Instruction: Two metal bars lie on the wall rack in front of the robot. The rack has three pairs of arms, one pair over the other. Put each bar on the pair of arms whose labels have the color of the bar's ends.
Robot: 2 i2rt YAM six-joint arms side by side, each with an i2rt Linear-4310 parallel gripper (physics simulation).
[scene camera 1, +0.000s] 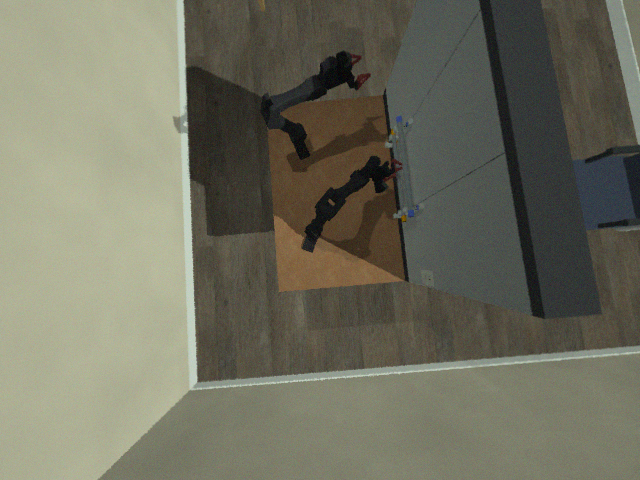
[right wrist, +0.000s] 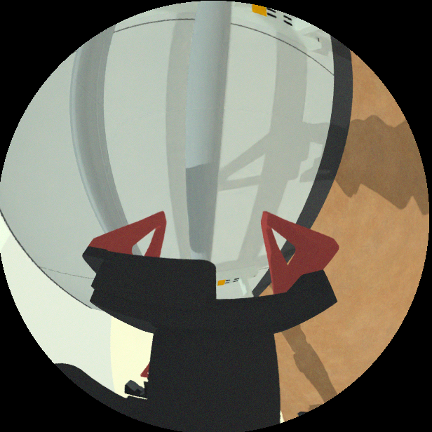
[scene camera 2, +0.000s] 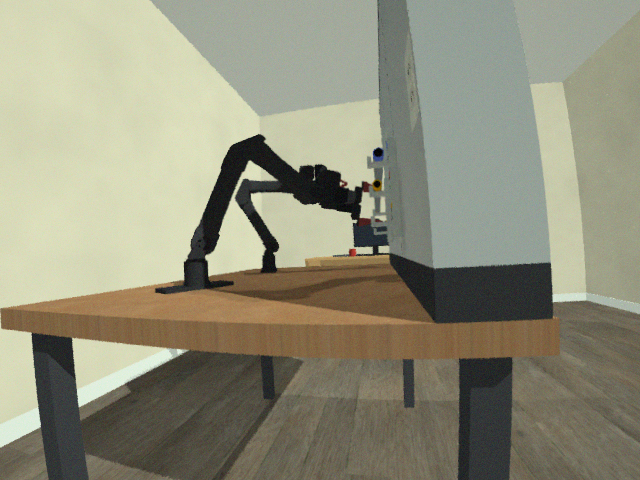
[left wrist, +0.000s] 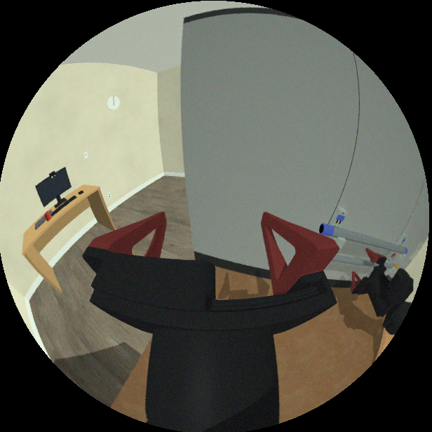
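Seen in the pictures: left gripper, fingertip midpoint: [scene camera 1: 366,66] [scene camera 2: 345,186]; right gripper, fingertip midpoint: [scene camera 1: 400,170] [scene camera 2: 383,206]; left arm's base at its link origin: [scene camera 1: 299,144] [scene camera 2: 269,271]; right arm's base at its link origin: [scene camera 1: 312,235] [scene camera 2: 197,288].
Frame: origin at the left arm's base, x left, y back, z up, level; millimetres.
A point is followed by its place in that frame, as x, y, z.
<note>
The blue-ended bar [scene camera 1: 410,212] {-702, -309, 321} [scene camera 2: 377,153] {-722, -306, 309} [left wrist: 367,238] [right wrist: 90,110] lies on the top arms of the rack [scene camera 2: 379,194] {-696, -312, 215}, by a blue label [left wrist: 340,218]. The orange-ended bar [scene camera 1: 403,218] {-712, -298, 242} [scene camera 2: 376,184] {-727, -295, 232} [left wrist: 345,260] [right wrist: 204,125] lies on the middle arms, by a red label [left wrist: 393,255]. An orange label [right wrist: 259,9] marks the bottom arms, which hold no bar. My right gripper [scene camera 1: 398,168] {-474, -405, 219} [scene camera 2: 370,204] [right wrist: 213,216] is open at the orange-ended bar, which runs between its fingers, ungripped. My left gripper [scene camera 1: 364,67] {1, -391, 402} [left wrist: 213,216] is open and empty, away from the rack.
The rack hangs on a tall grey wall panel [scene camera 1: 454,155] {-595, -398, 624} [scene camera 2: 480,155] {-1075, -294, 180} [left wrist: 260,125] that stands on the wooden table [scene camera 1: 330,268] {-803, 143, 0} [scene camera 2: 258,330] {-988, -43, -9}. A desk [left wrist: 65,215] with a monitor [left wrist: 53,186] stands beyond the table in the left wrist view.
</note>
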